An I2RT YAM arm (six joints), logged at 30 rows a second.
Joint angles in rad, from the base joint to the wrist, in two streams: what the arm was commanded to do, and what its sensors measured. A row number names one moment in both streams.
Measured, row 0:
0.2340 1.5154 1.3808 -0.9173 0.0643 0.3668
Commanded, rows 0 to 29:
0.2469 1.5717 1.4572 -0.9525 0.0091 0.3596
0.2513 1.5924 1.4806 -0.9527 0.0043 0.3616
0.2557 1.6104 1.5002 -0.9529 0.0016 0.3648
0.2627 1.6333 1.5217 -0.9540 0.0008 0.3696
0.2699 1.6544 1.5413 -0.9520 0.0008 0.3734
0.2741 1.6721 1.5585 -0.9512 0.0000 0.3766
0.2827 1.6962 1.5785 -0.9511 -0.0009 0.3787
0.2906 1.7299 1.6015 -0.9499 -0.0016 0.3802
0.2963 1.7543 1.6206 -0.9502 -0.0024 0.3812
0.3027 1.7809 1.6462 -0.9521 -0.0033 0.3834
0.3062 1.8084 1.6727 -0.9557 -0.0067 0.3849
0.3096 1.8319 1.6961 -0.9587 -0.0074 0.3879
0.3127 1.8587 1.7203 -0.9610 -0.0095 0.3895
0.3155 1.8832 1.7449 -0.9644 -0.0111 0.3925
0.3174 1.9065 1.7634 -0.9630 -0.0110 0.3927
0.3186 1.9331 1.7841 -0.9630 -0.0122 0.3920
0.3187 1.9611 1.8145 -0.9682 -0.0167 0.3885
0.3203 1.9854 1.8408 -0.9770 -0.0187 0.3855
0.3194 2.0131 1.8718 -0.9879 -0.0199 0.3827
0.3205 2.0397 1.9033 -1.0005 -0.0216 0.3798
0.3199 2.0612 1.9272 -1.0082 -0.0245 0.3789
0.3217 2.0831 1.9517 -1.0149 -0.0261 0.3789
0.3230 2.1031 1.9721 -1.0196 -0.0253 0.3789
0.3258 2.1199 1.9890 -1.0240 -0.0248 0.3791
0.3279 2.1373 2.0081 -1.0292 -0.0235 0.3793
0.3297 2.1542 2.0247 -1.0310 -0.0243 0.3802
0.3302 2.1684 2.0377 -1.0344 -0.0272 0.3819
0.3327 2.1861 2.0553 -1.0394 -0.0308 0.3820
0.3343 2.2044 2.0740 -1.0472 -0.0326 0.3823
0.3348 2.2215 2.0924 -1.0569 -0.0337 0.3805
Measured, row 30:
0.3271 2.1883 2.0396 -1.0126 -0.0284 0.3771
